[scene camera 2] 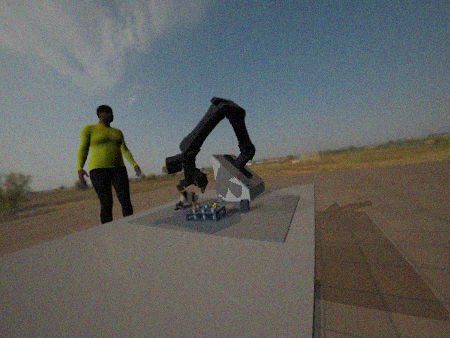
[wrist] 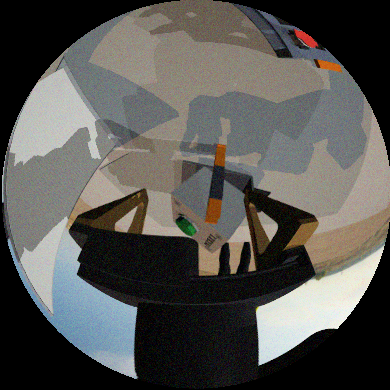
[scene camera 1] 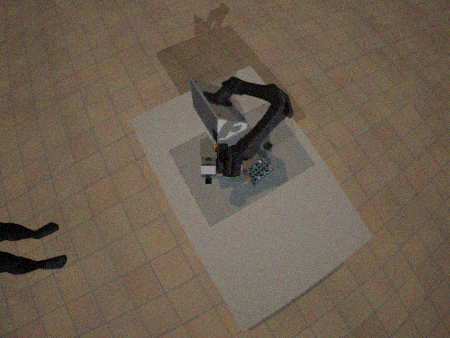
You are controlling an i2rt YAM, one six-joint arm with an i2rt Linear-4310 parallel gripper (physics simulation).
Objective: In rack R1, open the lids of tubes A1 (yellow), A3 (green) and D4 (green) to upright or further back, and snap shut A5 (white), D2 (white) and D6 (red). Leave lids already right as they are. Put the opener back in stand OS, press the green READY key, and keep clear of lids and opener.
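Pixels of known places: gripper, fingertip midpoint: (scene camera 2: 194,197) (wrist: 195,193) (scene camera 1: 216,161); arm's base, origin of the base link: (scene camera 2: 237,166) (wrist: 22,215) (scene camera 1: 218,100).
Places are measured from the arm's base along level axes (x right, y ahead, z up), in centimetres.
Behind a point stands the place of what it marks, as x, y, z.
My gripper (scene camera 2: 192,192) {15.2, 23.6, -12.2} (wrist: 195,193) {15.2, 23.6, -12.2} is open, above the mat beside rack R1. The opener, an orange bar with a dark middle (wrist: 217,182) {13.8, 26.2, -11.8}, shows beyond and between the open fingers, apart from them; whether it sits in stand OS I cannot tell. The green READY key (scene camera 1: 208,159) {18.5, 21.2, -10.1} (wrist: 185,226) {17.5, 21.7, -10.0} is on a small grey box (scene camera 1: 208,170) {21.2, 25.7, -11.1} (wrist: 192,192) {15.5, 23.0, -12.7}. The blue rack R1 (scene camera 2: 206,218) {-2.3, 39.8, -16.8} stands to the other side, with its corner at the wrist view's upper right. A red lid (wrist: 306,38) shows there, seemingly shut. The other lids are too small or out of view to judge.
A large slanted grey panel (scene camera 1: 204,107) {8.2, 0.7, 0.9} (scene camera 2: 226,180) {1.4, 13.5, -6.3} (wrist: 37,150) {0.5, 13.5, -8.4} stands by the arm base. A small dark cylinder (scene camera 1: 268,145) {-13.9, 29.1, -15.6} (scene camera 2: 244,204) {-14.1, 31.1, -14.2} stands near the rack. A small black object (scene camera 1: 208,181) {23.4, 29.0, -16.6} is beside the key box. A person (scene camera 2: 106,147) stands beyond the table.
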